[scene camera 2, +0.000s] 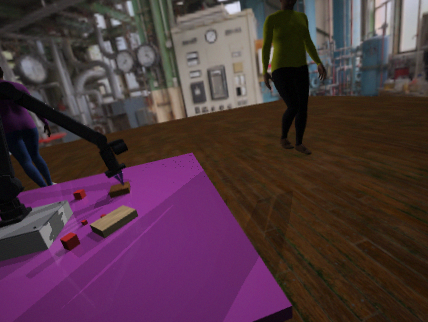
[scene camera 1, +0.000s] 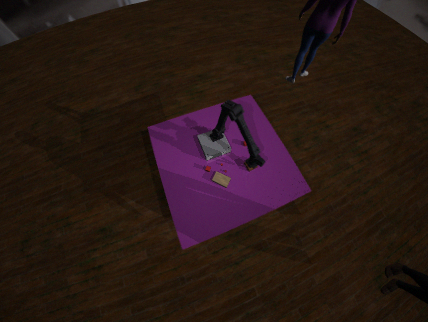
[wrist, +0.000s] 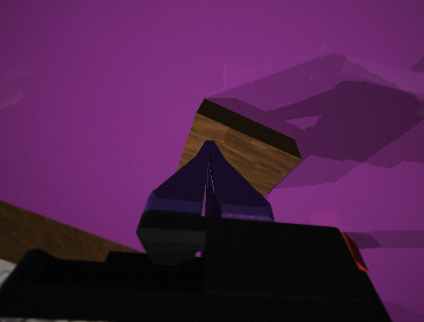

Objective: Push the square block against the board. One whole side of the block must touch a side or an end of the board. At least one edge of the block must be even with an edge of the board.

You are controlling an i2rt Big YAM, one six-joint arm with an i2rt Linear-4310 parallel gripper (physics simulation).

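The square block is dark brown wood and lies flat on the purple table, its near part hidden by the fingers in the wrist view. The board is a longer, light wood piece, lying flat apart from the block with a gap of table between them. The board does not show in the wrist view. My gripper is shut and empty, with its purple fingertips pointing down above the block. In scene camera 1 the arm's end partly covers the block.
A red cube lies near the board. Another red cube lies on the block's other side. Small red pieces lie between the board and the grey base. Two people stand beyond the table.
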